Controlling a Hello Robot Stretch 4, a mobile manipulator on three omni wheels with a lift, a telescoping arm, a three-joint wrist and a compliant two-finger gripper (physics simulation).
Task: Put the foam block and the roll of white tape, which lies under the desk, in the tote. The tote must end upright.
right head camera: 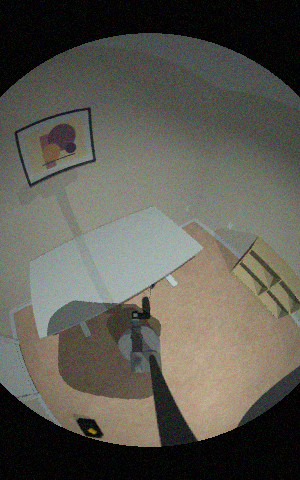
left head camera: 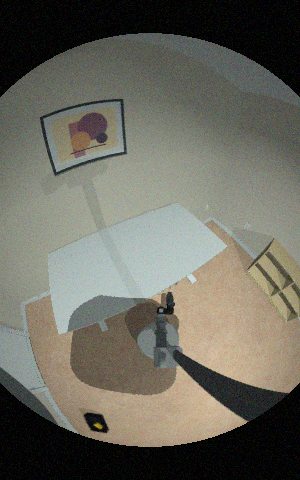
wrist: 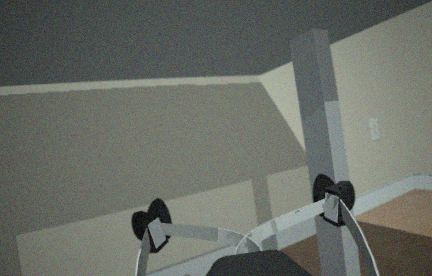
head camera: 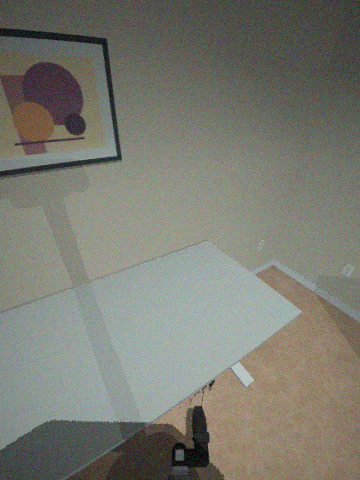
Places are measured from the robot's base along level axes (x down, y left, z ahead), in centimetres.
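Pixels of known places: gripper, between the fingertips: [wrist: 240, 203].
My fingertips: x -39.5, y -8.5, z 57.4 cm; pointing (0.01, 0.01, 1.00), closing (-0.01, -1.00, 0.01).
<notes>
Behind a point stands the place of what it marks.
The black tote [left head camera: 90, 419] [right head camera: 83, 424] stands on the floor behind the robot, seen from above, apparently upright. A yellow piece [left head camera: 98, 426] [right head camera: 92, 431], apparently the foam block, lies inside it. The white desk [head camera: 200, 300] @(y -11.4, x -69.2, z 81.7 cm) [left head camera: 165, 240] @(y -4.4, x -69.2, z 79.3 cm) [right head camera: 135, 240] @(y -2.6, x -69.3, z 84.5 cm) stands in front of the robot. My gripper [wrist: 240, 203] @(y -8.5, x -39.5, z 57.4 cm) is open with nothing between its fingertips. It reaches in at the desk's front edge, and the desk top partly hides it in the head views. In the wrist view it faces the desk's underside [wrist: 150, 40] and the wall. The white tape roll cannot be made out in these views.
A desk leg [wrist: 317, 140] @(y -28.3, x -41.4, z 97.5 cm) rises beyond the right fingertip. A desk foot [head camera: 242, 375] [left head camera: 191, 278] [right head camera: 171, 280] sticks out right of the gripper. Another foot [left head camera: 103, 325] [right head camera: 86, 328] is at left. A wooden shelf unit [left head camera: 262, 256] @(y -154.0, x -31.6, z 81.2 cm) [right head camera: 246, 256] @(y -152.3, x -31.7, z 79.7 cm) stands at right. The wall is behind the desk.
</notes>
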